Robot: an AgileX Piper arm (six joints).
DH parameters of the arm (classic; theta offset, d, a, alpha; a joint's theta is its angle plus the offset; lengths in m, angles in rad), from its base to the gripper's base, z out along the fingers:
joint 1: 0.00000 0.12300 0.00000 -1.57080
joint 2: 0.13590 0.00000 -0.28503 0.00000
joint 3: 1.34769 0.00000 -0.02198 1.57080
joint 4: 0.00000 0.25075 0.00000 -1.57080
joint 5: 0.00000 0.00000 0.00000 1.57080
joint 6: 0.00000 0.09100 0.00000 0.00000
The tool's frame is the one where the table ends.
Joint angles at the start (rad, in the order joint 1, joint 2, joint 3, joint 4, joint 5, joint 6): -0.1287 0.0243 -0.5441 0.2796 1.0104 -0.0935
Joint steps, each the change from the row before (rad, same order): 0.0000 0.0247 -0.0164 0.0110 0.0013 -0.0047; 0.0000 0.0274 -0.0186 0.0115 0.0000 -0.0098; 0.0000 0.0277 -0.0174 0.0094 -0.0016 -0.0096; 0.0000 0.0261 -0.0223 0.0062 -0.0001 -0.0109; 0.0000 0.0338 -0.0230 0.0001 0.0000 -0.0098; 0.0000 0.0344 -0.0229 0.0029 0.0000 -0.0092; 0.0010 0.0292 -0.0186 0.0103 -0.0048 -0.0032; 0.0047 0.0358 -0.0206 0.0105 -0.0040 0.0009; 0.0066 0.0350 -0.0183 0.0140 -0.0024 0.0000; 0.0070 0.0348 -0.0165 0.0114 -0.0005 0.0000
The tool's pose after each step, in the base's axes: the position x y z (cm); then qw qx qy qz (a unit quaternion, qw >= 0). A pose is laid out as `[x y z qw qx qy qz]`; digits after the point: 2 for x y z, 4 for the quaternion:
[-0.10 2.24 30.10 0.5542 0.0098 0.8282 0.0825]
[0.16 2.29 30.65 0.5512 0.0063 0.8299 0.0860]
[0.46 2.32 31.16 0.5482 0.0031 0.8316 0.0884]
[0.69 2.34 31.79 0.5473 -0.0011 0.8322 0.0887]
[1.08 2.29 32.41 0.5433 -0.0043 0.8350 0.0867]
[1.51 2.25 33.03 0.5390 -0.0073 0.8378 0.0863]
[1.93 2.27 33.57 0.5370 -0.0078 0.8386 0.0911]
[2.47 2.28 34.14 0.5323 -0.0077 0.8408 0.0984]
[3.04 2.33 34.63 0.5263 -0.0087 0.8434 0.1078]
[3.63 2.36 35.02 0.5186 -0.0098 0.8470 0.1162]

